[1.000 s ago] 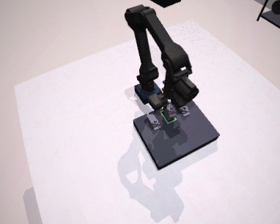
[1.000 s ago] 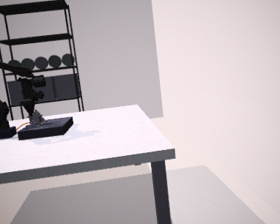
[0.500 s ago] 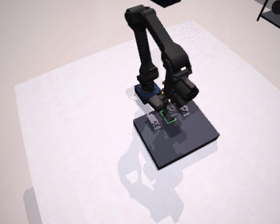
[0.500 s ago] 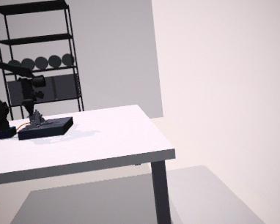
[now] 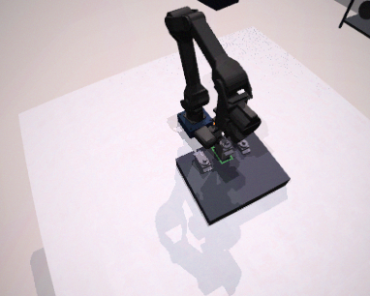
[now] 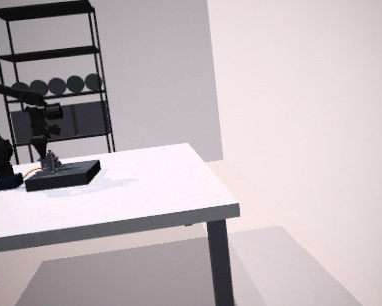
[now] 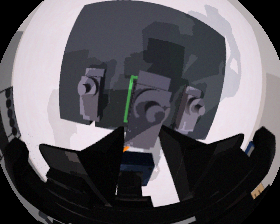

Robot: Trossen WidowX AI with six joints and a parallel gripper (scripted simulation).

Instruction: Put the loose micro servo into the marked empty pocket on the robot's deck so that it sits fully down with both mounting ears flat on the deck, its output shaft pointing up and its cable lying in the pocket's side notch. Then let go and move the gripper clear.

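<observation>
Right now the dark deck is 120 mm ahead of my gripper tip, 20 mm to the right of it and 80 mm below it.
</observation>
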